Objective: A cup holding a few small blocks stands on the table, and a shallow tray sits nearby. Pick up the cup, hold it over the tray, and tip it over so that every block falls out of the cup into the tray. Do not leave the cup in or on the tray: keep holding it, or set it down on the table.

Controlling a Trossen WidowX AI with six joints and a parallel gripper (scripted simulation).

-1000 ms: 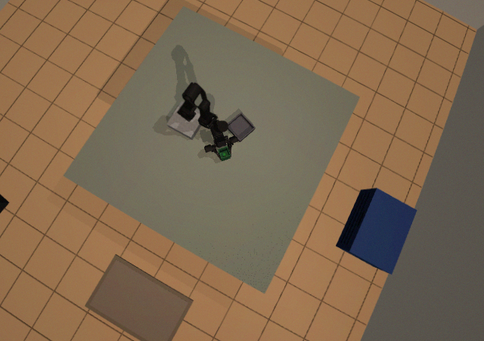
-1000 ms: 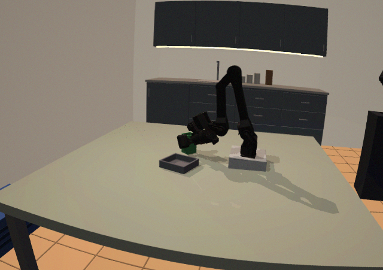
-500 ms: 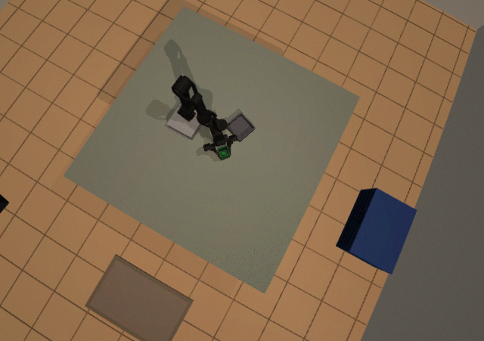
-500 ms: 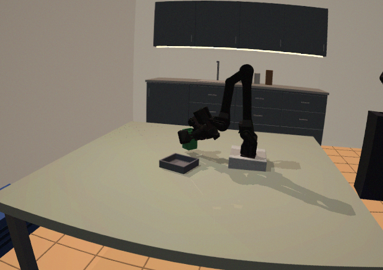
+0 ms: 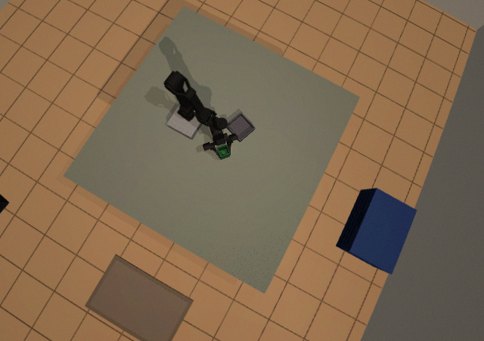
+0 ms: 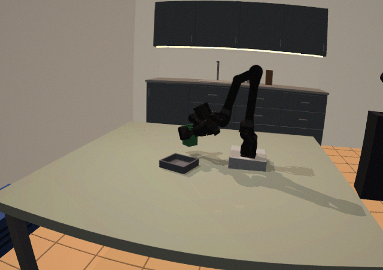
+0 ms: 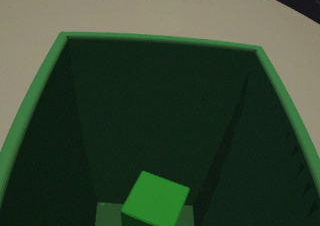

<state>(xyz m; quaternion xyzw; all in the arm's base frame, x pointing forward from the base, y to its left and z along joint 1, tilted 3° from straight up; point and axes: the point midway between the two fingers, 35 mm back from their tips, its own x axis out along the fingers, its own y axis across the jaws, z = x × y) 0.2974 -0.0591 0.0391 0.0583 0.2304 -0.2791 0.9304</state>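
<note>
My gripper tip is 20 mm past the bright green block and 10 mm to the right of it. Round my gripper tip: square green cup: 20 mm behind, 10 mm to the left, 20 mm below; then shallow dark grey tray: 40 mm behind, 200 mm to the left, 90 mm below.
</note>
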